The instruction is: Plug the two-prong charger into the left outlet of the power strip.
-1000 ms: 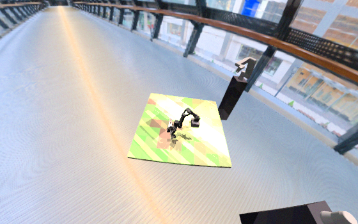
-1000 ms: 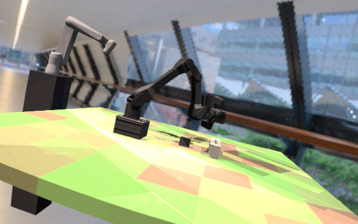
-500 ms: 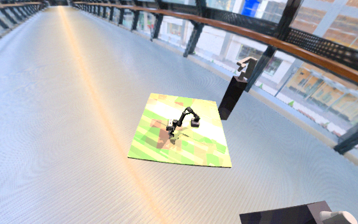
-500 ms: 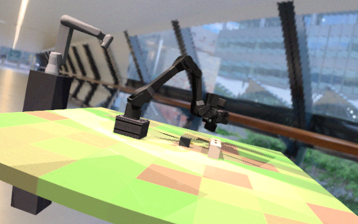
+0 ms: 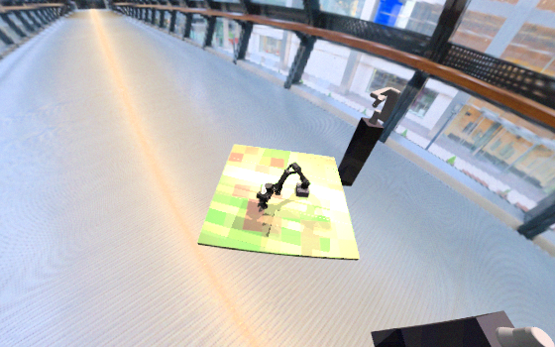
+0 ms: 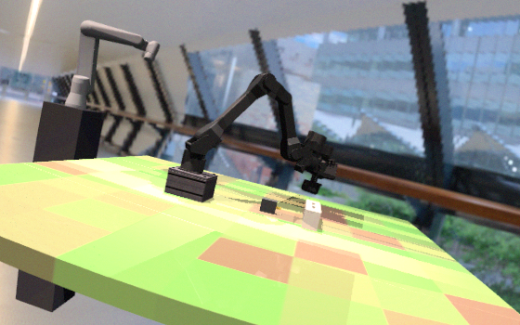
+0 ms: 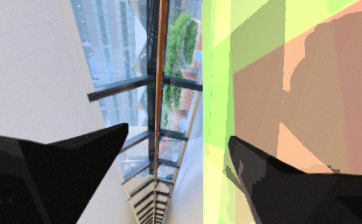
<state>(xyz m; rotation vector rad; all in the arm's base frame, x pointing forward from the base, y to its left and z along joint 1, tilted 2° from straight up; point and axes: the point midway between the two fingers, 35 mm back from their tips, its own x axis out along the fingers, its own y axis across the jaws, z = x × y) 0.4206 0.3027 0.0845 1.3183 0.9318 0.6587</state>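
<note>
Right now the grey charger is 17 cm behind my gripper tip, 29 cm to the right of it and 12 cm below it.
</note>
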